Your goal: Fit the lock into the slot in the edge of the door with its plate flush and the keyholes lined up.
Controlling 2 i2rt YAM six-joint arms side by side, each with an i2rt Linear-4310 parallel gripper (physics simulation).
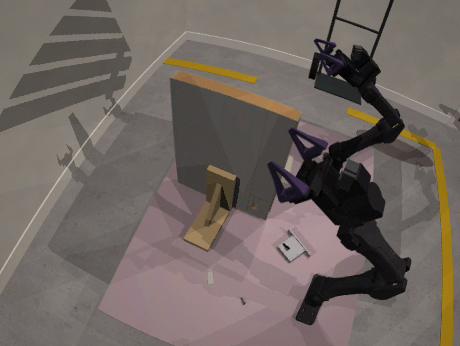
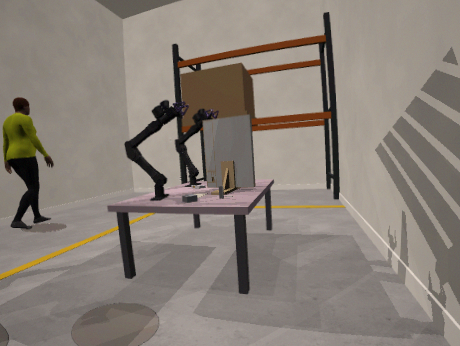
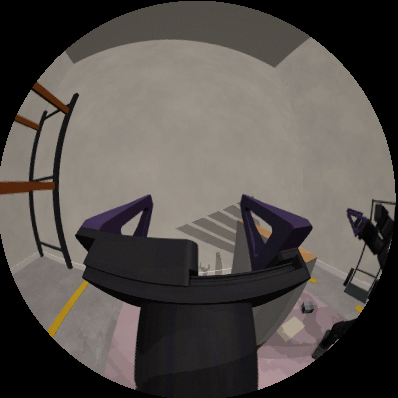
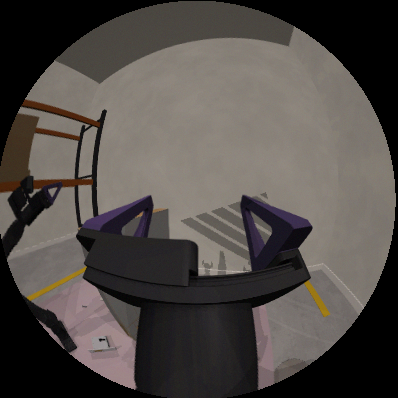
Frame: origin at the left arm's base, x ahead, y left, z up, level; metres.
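Where they show: left gripper, fingertip midpoint: (image 1: 280,144) (image 2: 215,110) (image 3: 196,199) (image 4: 60,183); right gripper, fingertip midpoint: (image 1: 316,46) (image 2: 186,103) (image 3: 346,210) (image 4: 196,199); left arm's base at its link origin: (image 1: 313,299); right arm's base at its link origin: (image 2: 160,197).
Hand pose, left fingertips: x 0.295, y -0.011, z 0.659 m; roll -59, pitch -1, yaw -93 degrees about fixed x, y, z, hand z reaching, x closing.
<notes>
Each offset is from my left fingertips to the top centre of the thing. Level surfaces: height alone.
The grey lock {0.146 m right, 0.134 m back, 0.633 m down} (image 1: 290,250) (image 2: 198,186) (image 4: 100,342) lies flat on the pink table, with its plate standing along one side and a dark keyhole on its face. The grey door {0.227 m right, 0.195 m ahead, 0.118 m down} (image 1: 215,135) (image 2: 232,140) (image 3: 280,315) (image 4: 161,225) stands upright in a wooden foot (image 1: 211,222) (image 2: 227,170). A small hole shows low on its face near one edge; the slot cannot be made out. My left gripper (image 1: 280,147) (image 2: 212,114) (image 3: 196,199) is open and empty, high beside the door. My right gripper (image 1: 317,48) (image 2: 181,108) (image 4: 196,199) is open and empty, high up beyond the door.
A small pale block {0.091 m left, 0.084 m ahead, 0.657 m down} (image 1: 210,278) and a small dark piece {0.119 m left, 0.058 m back, 0.649 m down} (image 1: 243,300) lie on the table {0.659 m down} (image 1: 145,295) (image 2: 175,206). A pale block {0.493 m right, 0.057 m ahead, 0.658 m down} (image 3: 291,328) and a grey block {0.671 m right, 0.119 m ahead, 0.623 m down} (image 3: 308,306) lie beyond the door. A shelf rack (image 2: 330,100) and a walking person (image 2: 25,135) are farther off.
</notes>
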